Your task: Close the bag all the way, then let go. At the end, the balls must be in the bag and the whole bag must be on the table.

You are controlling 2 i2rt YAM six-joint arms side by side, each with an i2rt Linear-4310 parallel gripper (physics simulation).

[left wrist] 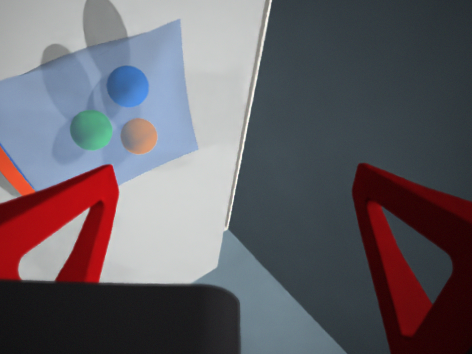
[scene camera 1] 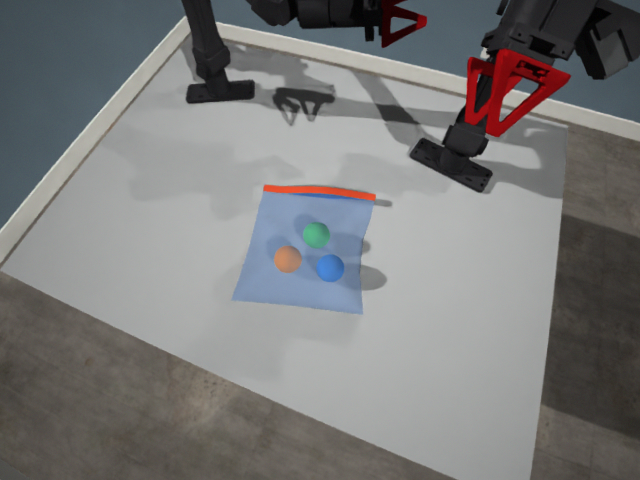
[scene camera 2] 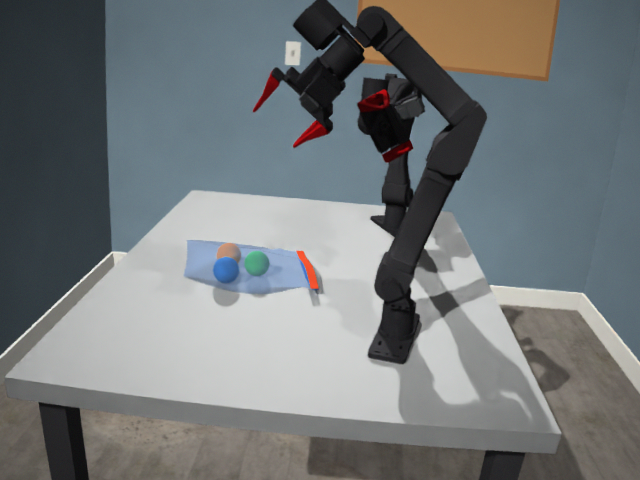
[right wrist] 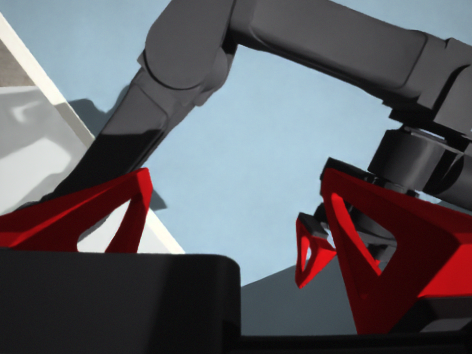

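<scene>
A translucent blue bag lies on the table. An orange-red strip runs along its mouth, slightly bowed, with a darker blue sliver beside it. A green ball, an orange ball and a blue ball show within the bag. My left gripper is open, empty, high above the table. My right gripper is open and empty, also raised, away from the bag.
The left arm's base and the right arm's base stand on the table, on the strip's side of the bag. In the right wrist view the left arm crosses the top. A wall with a brown board stands behind.
</scene>
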